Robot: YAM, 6 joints.
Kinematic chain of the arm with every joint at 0, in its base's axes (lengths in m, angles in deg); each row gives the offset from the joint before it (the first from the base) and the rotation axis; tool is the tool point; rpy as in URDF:
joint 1: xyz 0 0 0.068 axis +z
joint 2: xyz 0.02 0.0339 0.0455 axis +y
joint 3: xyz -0.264 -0.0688 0 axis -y
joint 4: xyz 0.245 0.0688 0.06 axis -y
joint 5: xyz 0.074 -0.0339 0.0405 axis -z
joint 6: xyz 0.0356 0 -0.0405 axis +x
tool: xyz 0 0 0 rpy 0 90 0
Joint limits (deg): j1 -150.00..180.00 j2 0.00..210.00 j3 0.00..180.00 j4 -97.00..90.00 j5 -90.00..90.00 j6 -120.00..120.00
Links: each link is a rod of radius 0.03 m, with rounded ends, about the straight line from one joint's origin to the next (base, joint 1, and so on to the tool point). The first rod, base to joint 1, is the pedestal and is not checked.
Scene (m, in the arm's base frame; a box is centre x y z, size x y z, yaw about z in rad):
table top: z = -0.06
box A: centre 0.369 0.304 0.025 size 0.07 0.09 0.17 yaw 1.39
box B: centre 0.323 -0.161 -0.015 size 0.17 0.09 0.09 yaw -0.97
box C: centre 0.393 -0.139 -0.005 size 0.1 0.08 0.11 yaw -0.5
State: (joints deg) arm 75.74 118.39 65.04 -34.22 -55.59 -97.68
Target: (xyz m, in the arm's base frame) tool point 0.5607 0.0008 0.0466
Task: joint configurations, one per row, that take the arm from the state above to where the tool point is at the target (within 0.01 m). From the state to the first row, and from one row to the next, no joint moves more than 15 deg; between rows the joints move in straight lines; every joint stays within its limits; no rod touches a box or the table.
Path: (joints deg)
1: 62.60 119.67 75.88 -29.69 -52.97 -97.68
2: 49.46 120.94 86.73 -25.17 -50.36 -97.68
3: 36.32 122.22 97.57 -20.64 -47.74 -97.68
4: 23.44 133.28 104.03 -15.97 -45.69 -97.68
5: 10.55 144.35 110.48 -11.31 -43.63 -97.68
6: -2.33 155.41 116.93 -6.64 -41.58 -97.68

